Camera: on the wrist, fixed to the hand. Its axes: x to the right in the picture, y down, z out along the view.
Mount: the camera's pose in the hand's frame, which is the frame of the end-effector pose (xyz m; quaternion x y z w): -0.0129 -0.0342 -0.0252 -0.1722 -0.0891 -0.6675 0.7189
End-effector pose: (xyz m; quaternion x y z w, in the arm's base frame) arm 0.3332 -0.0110 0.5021 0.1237 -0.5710 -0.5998 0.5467
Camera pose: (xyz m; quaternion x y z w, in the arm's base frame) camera 0.3399 -0.0231 0.4599 -0.3225 0.2734 0.9055 0.0369
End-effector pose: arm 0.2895 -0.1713 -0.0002 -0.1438 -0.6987 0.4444 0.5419
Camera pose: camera 0.3262 -0.1877 0.0187 0.3093 -0.7231 -0.1497 0.5992
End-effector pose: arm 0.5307 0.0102 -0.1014 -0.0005 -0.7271 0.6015 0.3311
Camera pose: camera 0.5665 0.0176 -0.0762 0.4815 -0.6561 0.0862 0.5746
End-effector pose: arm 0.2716 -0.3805 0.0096 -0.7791 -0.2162 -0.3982 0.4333
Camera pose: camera 0.2298 -0.3836 0.0241 0.5259 0.6455 0.5433 0.1077
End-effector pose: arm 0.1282 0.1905 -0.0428 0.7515 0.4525 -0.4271 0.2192
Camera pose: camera 0.1068 0.2191 -0.0164 0.1624 0.8810 -0.4424 0.0422
